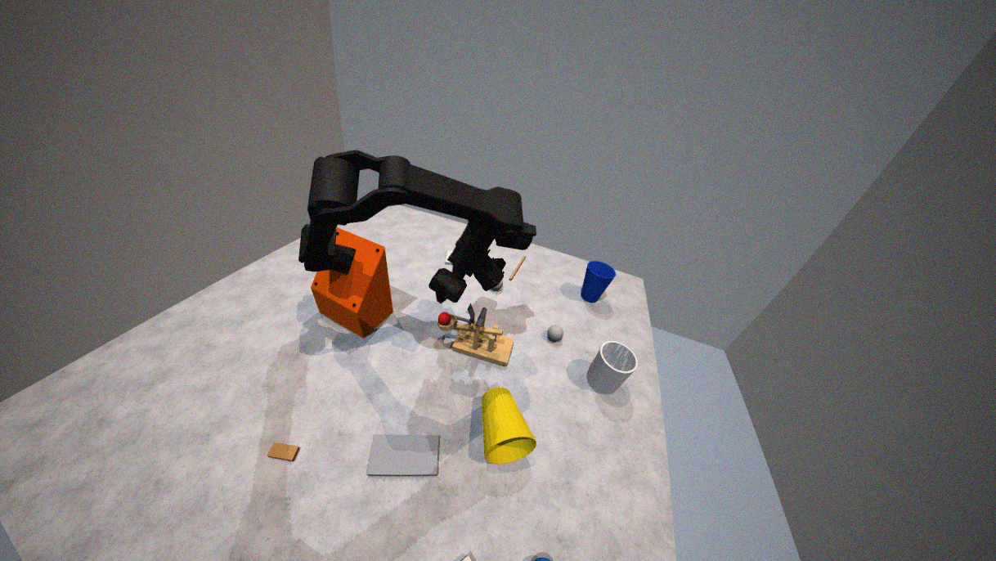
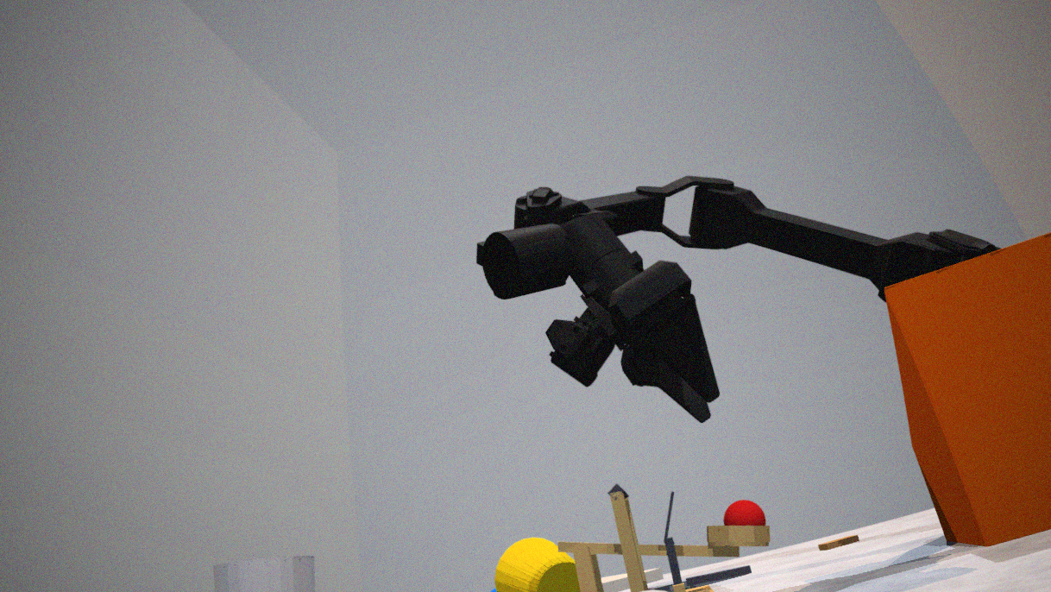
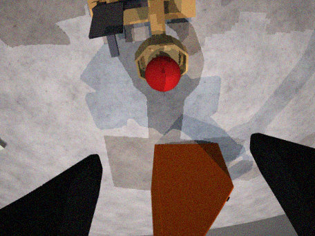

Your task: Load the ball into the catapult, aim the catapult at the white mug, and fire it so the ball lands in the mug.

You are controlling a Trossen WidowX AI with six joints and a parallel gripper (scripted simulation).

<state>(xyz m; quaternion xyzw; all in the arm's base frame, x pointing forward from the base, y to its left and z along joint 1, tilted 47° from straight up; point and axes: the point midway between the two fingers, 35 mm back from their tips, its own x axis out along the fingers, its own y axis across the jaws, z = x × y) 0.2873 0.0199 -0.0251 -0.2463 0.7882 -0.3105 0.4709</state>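
The red ball lies 90 mm below my gripper tip. The rest, counted from my gripper tip: white mug (420 mm ahead, 30 mm to the left, 120 mm below); then grey flat plate (70 mm ahead, 300 mm to the right, 150 mm below); then wooden catapult (70 mm ahead, 20 mm to the left, 100 mm below).
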